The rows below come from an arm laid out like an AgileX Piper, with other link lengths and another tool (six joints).
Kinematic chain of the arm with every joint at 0, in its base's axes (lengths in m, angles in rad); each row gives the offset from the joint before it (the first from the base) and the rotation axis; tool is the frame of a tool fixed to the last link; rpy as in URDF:
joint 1: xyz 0 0 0.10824 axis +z
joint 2: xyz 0 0 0 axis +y
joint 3: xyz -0.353 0 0.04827 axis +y
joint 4: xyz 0.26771 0 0.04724 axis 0.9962 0 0.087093
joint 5: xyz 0 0 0 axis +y
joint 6: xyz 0.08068 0 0.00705 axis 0.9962 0 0.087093
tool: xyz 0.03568 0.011 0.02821 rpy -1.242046 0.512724 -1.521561
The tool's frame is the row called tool.
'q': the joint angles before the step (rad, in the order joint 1, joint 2, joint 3, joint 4, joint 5, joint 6). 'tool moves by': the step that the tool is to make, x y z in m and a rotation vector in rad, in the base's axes. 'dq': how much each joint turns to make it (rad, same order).
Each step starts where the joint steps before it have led.
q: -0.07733, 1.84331, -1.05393, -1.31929, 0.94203, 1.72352
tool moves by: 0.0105, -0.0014, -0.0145, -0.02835, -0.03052, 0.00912
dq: 0.00005, 0.05147, 0.00018, -0.08744, -0.00714, 0.10490
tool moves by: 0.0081, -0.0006, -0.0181, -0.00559, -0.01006, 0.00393
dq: -0.00004, 0.05129, -0.00023, -0.05164, -0.00794, 0.07606
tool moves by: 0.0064, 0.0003, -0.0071, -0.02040, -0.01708, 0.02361
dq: 0.00009, 0.02652, 0.00009, -0.06408, -0.00582, 0.05625
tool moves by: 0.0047, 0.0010, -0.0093, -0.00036, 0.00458, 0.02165
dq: -0.00014, 0.02353, 0.00017, -0.03117, -0.01458, 0.02361
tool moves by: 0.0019, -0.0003, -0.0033, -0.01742, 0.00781, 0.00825
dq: -0.00008, 0.01197, -0.00032, -0.02211, 0.00817, 0.00666
